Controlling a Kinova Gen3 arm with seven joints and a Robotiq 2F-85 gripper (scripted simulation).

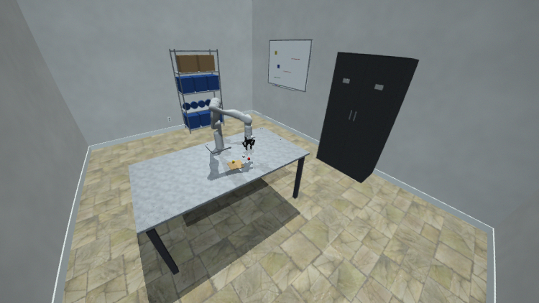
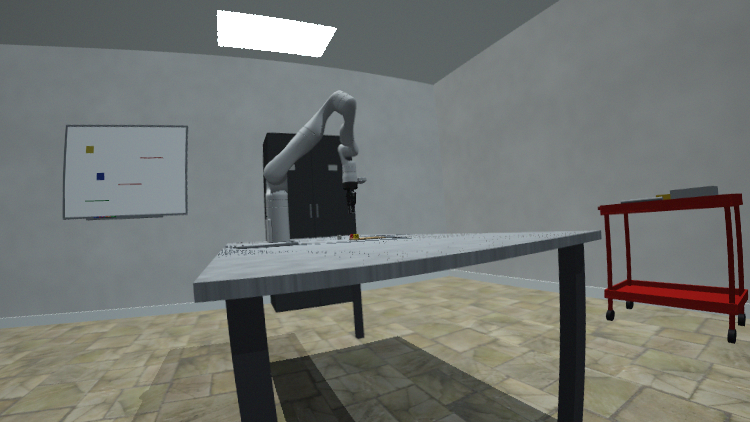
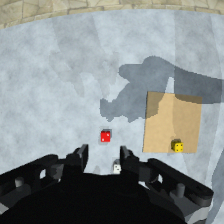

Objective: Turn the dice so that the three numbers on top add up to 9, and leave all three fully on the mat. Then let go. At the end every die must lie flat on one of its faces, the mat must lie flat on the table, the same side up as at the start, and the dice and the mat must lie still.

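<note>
My gripper is now 1 cm past the red die and 13 cm above it. Also, from my hand: tan mat (1 cm behind, 16 cm to the right, 14 cm below); yellow die (6 cm behind, 15 cm to the right, 13 cm below); white die (8 cm behind, 1 cm to the right, 13 cm below).
</note>
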